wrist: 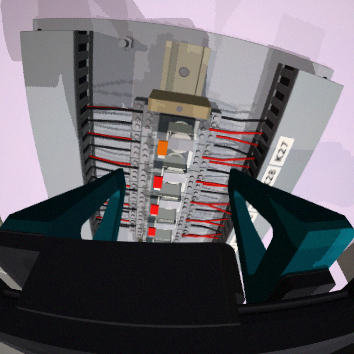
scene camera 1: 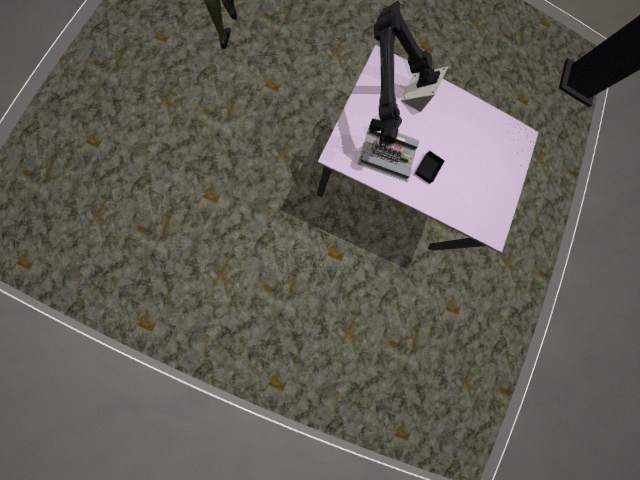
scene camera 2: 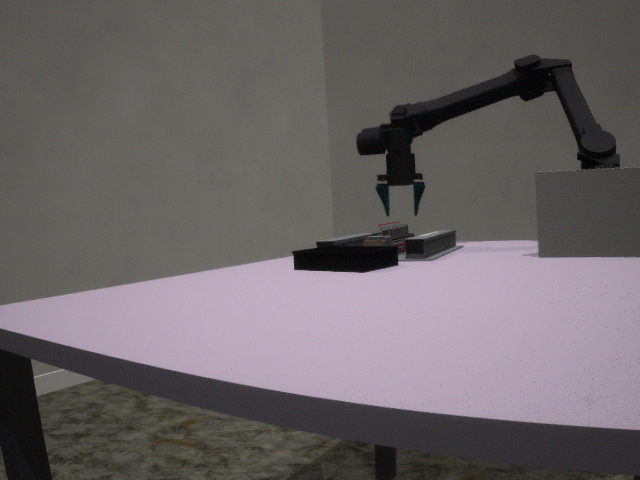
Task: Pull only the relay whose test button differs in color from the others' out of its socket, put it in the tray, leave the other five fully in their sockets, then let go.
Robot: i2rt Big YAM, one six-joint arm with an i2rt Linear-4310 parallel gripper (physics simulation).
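Places are measured from the arm's base along level axes (x ahead, y left, z up), in millimetres.
Pixels of known places: gripper, fingertip midpoint: (wrist: 176,176) (scene camera 1: 381,141) (scene camera 2: 401,216); arm's base, origin of the base link: (scene camera 1: 428,80) (scene camera 2: 605,202).
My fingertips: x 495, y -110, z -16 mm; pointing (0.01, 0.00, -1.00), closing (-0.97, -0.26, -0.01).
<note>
Ahead of a thing's pixels: the offset from my fingertips to its top centre. "spot": to the spot under its first point.
In the wrist view the relay with the orange test button {dx +4, dy -10, dz -14 mm} (wrist: 162,149) sits in its socket at the end of the row, next to the tan end block. The relays with red buttons {dx +1, dy +17, dz -14 mm} (wrist: 158,182) follow below it; three of them show there, the lower part of the row being hidden by the gripper body. My gripper (wrist: 176,176) (scene camera 2: 402,214) is open and empty, its teal fingertips above the relay row, one on each side of it. The black tray {dx -31, dy +336, dz -48 mm} (scene camera 1: 430,166) (scene camera 2: 330,259) stands on the table beside the relay panel (scene camera 1: 385,166) and looks empty in scene camera 1.
Grey wire ducts (wrist: 56,115) (scene camera 2: 431,243) run along both sides of the row, with red and black wires between them and the sockets. A label strip {spot: dx -84, dy -20, dz -40 mm} (wrist: 282,151) reads K27, K28. The arm's base stands on a light block (scene camera 2: 586,214). A person's legs (scene camera 1: 218,23) show beyond the table.
</note>
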